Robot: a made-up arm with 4 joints.
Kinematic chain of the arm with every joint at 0, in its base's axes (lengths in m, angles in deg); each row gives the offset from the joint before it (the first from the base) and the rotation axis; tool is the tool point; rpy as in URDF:
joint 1: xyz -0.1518 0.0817 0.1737 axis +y
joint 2: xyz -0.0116 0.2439 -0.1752 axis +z
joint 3: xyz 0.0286 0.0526 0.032 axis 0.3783 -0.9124 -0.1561
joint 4: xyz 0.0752 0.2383 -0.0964 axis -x
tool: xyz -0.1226 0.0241 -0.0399 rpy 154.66 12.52 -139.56
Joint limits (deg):
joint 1: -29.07..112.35
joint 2: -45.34..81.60
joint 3: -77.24..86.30
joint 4: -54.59..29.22
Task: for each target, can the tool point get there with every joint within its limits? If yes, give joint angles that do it. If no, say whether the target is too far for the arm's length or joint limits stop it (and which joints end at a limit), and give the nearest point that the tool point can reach.
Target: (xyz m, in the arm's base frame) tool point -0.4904 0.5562 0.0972
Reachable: yes | joints 29.16 57.24 30.36 9.27
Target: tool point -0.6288 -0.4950 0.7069
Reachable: no: too far | nearest point -0.3766 0.1511 0.4250 | short by 0.749 m
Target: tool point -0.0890 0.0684 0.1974
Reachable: no: joint limits stop it (at a limit: joint 1, joint 2, joint 3, joint 4) | nearest point -0.2416 0.1479 0.4680 | short by 0.321 m
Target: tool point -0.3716 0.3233 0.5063
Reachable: yes | joints 96.74 55.91 -52.11 11.18
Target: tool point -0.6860 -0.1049 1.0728
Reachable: no: too far | nearest point -0.3591 0.2297 0.5227 | short by 0.722 m
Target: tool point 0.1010 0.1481 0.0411
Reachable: no: joint limits stop it (at a limit: joint 2, joint 3, joint 4) | nearest point 0.1158 0.4619 0.0333 | short by 0.314 m
